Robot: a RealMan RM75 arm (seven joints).
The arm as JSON. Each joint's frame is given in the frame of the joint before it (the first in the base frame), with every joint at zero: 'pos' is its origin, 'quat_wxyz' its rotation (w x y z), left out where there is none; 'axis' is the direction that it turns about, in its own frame. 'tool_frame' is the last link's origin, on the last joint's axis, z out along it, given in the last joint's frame.
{
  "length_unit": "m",
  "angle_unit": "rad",
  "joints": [
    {
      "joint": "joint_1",
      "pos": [
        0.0,
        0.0,
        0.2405
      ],
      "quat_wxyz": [
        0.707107,
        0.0,
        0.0,
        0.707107
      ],
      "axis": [
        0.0,
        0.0,
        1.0
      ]
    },
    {
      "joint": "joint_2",
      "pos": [
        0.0,
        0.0,
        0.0
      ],
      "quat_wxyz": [
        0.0,
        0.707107,
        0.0,
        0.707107
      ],
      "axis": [
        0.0,
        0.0,
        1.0
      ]
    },
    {
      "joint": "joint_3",
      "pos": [
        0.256,
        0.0,
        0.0
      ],
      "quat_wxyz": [
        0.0,
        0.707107,
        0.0,
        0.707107
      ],
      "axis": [
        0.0,
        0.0,
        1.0
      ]
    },
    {
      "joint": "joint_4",
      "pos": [
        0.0,
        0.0,
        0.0
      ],
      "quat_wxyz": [
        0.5,
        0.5,
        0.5,
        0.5
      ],
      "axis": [
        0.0,
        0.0,
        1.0
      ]
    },
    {
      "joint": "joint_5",
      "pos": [
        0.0,
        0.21,
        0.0
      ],
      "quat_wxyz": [
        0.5,
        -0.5,
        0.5,
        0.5
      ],
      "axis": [
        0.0,
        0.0,
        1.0
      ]
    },
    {
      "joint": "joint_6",
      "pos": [
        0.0,
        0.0,
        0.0
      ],
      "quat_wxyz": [
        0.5,
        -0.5,
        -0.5,
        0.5
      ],
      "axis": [
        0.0,
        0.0,
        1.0
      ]
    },
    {
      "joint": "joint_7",
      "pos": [
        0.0,
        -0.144,
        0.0
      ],
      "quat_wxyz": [
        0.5,
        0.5,
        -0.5,
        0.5
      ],
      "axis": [
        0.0,
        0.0,
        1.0
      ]
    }
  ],
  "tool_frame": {
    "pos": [
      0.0,
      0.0,
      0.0
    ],
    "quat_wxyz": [
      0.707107,
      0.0,
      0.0,
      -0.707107
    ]
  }
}
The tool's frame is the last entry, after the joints.
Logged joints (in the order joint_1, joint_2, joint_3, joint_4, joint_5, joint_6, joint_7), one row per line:
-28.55 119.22 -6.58 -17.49 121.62 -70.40 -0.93
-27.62 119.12 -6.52 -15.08 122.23 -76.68 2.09
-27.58 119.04 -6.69 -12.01 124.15 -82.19 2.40
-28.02 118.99 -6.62 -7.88 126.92 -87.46 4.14
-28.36 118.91 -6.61 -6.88 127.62 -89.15 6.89
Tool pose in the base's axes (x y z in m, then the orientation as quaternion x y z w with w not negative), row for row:
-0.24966 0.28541 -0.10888 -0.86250 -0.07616 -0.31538 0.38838
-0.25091 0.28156 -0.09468 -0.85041 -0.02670 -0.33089 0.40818
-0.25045 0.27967 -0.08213 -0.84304 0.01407 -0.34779 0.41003
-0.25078 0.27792 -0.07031 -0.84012 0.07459 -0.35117 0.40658
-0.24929 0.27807 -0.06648 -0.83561 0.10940 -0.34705 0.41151
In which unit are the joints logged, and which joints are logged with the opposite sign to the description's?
The joints are logged in degrees. Opposite sign: joint_2, joint_6.
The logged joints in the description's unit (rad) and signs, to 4 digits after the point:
-0.4983 -2.0808 -0.1148 -0.3053 2.1227 1.2287 -0.0162
-0.4821 -2.0790 -0.1138 -0.2632 2.1333 1.3383 0.0365
-0.4814 -2.0776 -0.1168 -0.2096 2.1668 1.4345 0.0419
-0.4890 -2.0768 -0.1155 -0.1375 2.2152 1.5265 0.0723
-0.4950 -2.0754 -0.1154 -0.1201 2.2274 1.5560 0.1203

